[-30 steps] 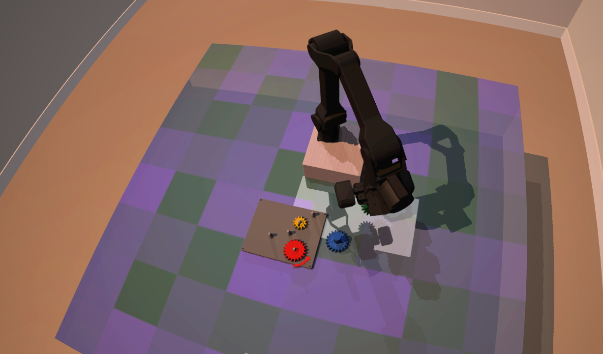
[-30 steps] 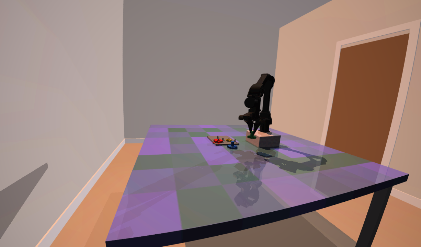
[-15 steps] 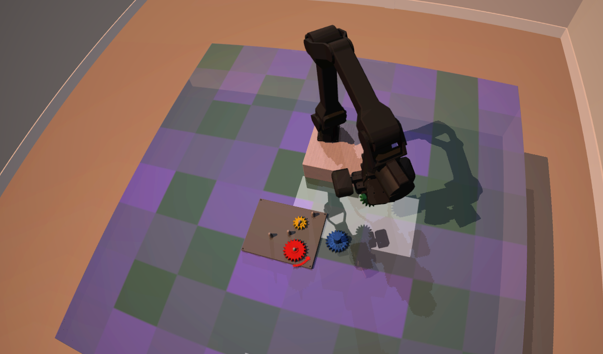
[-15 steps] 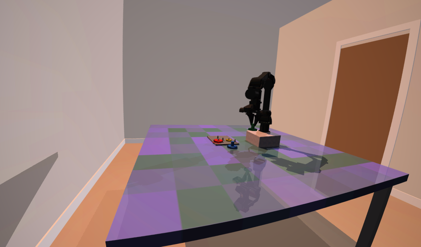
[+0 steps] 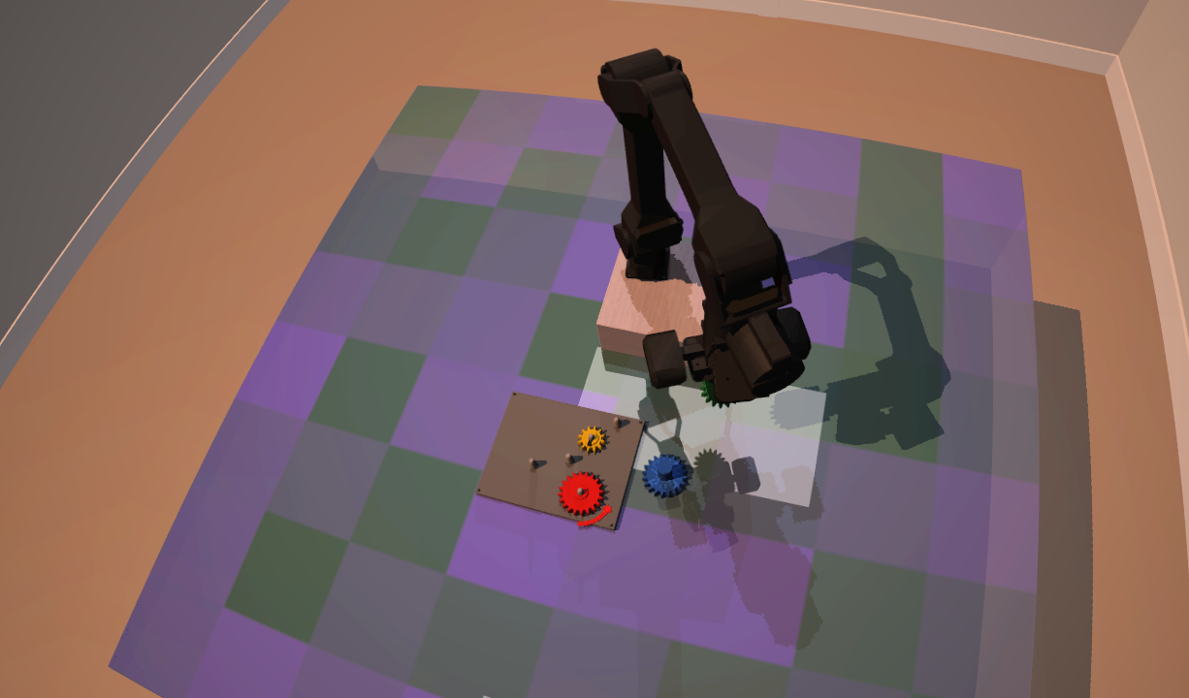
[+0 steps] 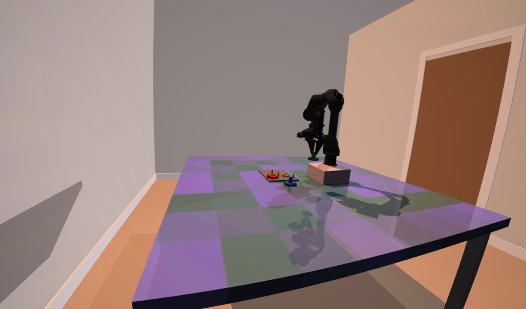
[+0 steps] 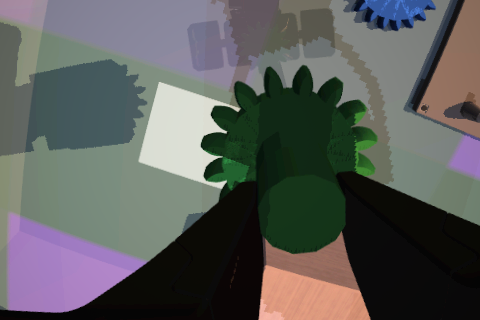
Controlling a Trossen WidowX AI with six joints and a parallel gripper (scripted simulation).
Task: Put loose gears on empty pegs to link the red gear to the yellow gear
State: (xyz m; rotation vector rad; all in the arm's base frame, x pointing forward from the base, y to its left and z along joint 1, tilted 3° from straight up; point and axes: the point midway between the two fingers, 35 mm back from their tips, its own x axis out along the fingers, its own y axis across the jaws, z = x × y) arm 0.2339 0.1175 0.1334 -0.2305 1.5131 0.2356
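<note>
Right now the small yellow gear is 180 mm to the right of my gripper tip, 150 mm below it and 30 mm ahead of it. Also, from my gripper tip: red gear (180 mm to the right, 150 mm below, 120 mm ahead); green gear (10 mm below); blue gear (150 mm below, 80 mm ahead, 70 mm to the right).
</note>
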